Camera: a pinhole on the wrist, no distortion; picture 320 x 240 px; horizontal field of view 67.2 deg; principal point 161.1 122.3 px. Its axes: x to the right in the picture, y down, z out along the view. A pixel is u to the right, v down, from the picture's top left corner.
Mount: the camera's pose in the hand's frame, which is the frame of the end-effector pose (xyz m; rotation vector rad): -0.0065 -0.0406 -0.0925 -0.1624 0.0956 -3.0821
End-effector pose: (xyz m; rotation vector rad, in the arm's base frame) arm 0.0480 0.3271 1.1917 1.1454 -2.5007 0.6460
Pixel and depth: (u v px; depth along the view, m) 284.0 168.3 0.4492
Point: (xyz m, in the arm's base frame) 0.2552 0.1524 0.8380
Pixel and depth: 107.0 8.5 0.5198
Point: -0.2273 0.1128 0.8503
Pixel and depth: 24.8 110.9 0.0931
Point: 0.0434 0.2726 1.2319
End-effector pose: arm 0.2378 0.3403 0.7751 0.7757 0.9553 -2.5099
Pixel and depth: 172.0 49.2 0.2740
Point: 0.1769 0.1930 0.8747
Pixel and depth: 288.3 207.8 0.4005
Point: 0.1464 0.2969 1.1825
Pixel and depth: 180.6 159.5 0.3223
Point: 0.0968 0.2623 0.9695
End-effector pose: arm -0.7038 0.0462 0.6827 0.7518 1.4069 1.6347
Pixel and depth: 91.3 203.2 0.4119
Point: -0.4884 0.3360 0.5356
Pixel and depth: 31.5 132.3 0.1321
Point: -0.7044 0.1312 0.6340
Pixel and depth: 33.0 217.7 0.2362
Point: -0.6401 0.2389 0.5576
